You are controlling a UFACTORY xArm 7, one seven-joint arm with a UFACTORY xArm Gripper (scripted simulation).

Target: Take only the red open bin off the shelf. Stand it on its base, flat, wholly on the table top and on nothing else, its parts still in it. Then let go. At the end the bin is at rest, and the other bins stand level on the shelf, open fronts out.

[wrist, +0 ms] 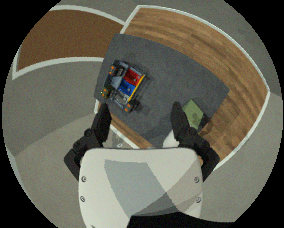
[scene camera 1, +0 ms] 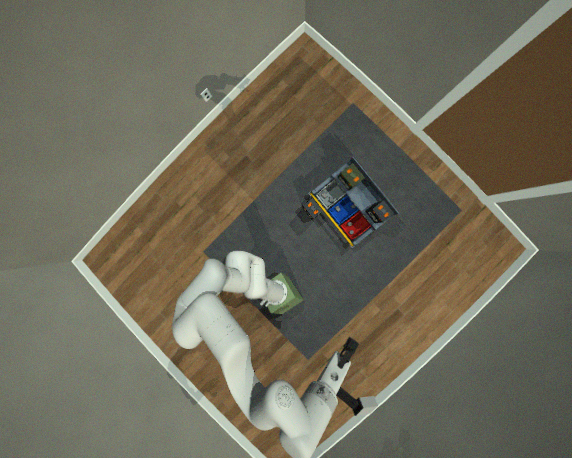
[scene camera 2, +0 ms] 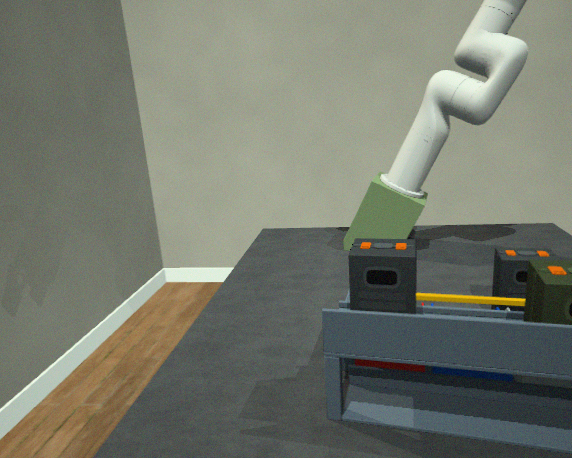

Labels:
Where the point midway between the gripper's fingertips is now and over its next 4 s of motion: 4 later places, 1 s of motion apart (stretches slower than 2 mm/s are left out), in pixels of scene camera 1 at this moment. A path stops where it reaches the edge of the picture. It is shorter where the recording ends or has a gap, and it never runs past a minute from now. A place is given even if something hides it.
My gripper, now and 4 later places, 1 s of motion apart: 347,350; 346,350; 346,350; 349,323; 352,297

